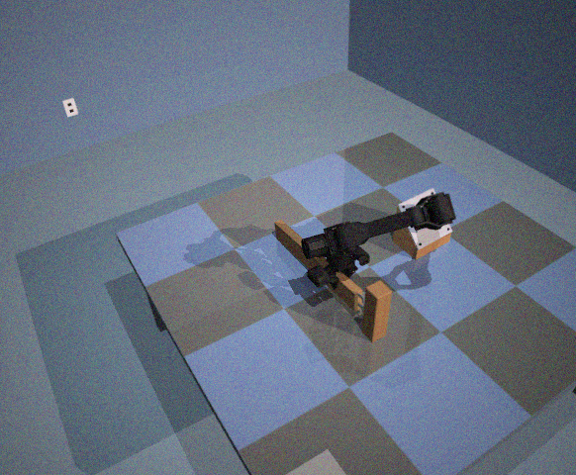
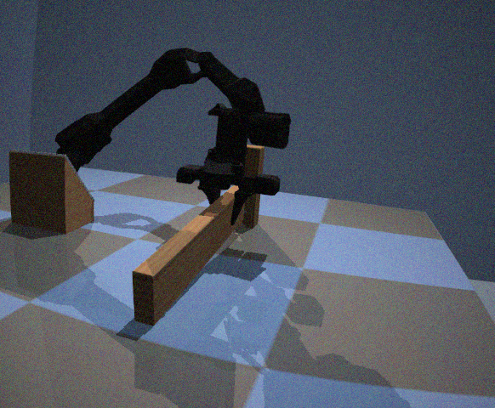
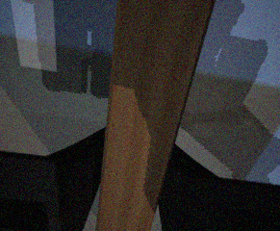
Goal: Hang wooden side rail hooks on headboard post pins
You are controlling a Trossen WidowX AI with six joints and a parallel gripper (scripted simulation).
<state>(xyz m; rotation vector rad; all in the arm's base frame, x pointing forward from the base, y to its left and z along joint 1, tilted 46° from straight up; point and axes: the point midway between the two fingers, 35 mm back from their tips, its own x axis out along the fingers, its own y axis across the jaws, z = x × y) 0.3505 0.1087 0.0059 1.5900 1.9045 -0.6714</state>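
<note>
Right now the headboard post is 20 mm behind my gripper tip, 170 mm to the left of it and 40 mm above it.
</note>
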